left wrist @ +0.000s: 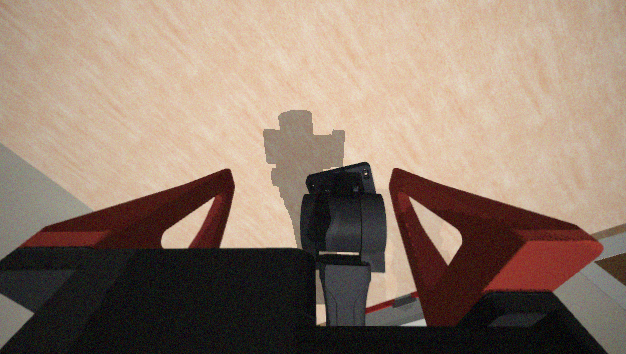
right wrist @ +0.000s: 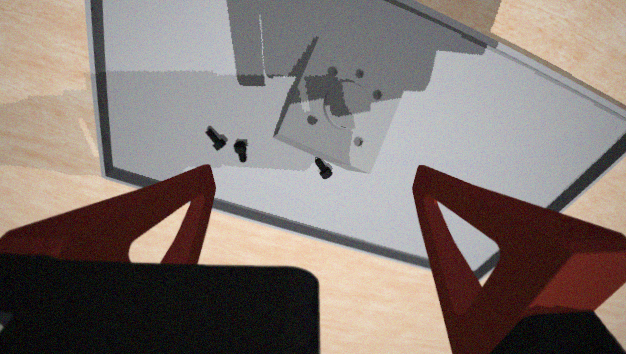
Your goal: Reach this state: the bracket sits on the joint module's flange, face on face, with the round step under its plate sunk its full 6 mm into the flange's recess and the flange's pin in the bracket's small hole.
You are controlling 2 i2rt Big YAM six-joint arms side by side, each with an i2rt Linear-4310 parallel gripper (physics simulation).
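Places are measured from the left arm's base along level axes (x down, y left, z ahead), in centimetres.
Pixels of known places: left gripper, fingertip midpoint: (left wrist: 311, 177); right gripper, fingertip midpoint: (right wrist: 314, 176); left arm's base, link origin: (left wrist: 341, 188).
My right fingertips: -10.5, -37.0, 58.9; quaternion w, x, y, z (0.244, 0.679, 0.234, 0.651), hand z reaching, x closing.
For each thing: its top centre in the pictures, then the offset to it from my right fingertips, as dx, dy, dz. Level surfaces: height alone.
- grey bracket, top centre: (right wrist: 337, 135) +5.7, +0.2, +1.5
- pale tray, top centre: (right wrist: 357, 153) +8.9, -1.2, +5.0
- wooden table, surface height: dx +10.6
The grey bracket (right wrist: 340, 137) lies in the tray in the right wrist view, above the middle of the picture. Its plate shows several dark holes and a faint round outline, with a dark narrow side at the left; part is in shadow. My right gripper (right wrist: 314, 176) is open and empty. Its fingertips show below the bracket in the picture, one to each side, apart from it. My left gripper (left wrist: 311, 177) is open. A dark rounded body (left wrist: 345, 222) with a small holed plate shows between its fingers, ungripped; I cannot tell whether it is the joint module. The flange and its pin cannot be made out.
The pale tray (right wrist: 320, 232) has a raised, dark-lined rim. Three black screws (right wrist: 216, 138) (right wrist: 241, 150) (right wrist: 324, 168) lie in it, one close to the bracket's lower edge. A shadow falls on the wooden table (left wrist: 450, 100) beyond the dark body. A red strip (left wrist: 382, 306) shows low at the right.
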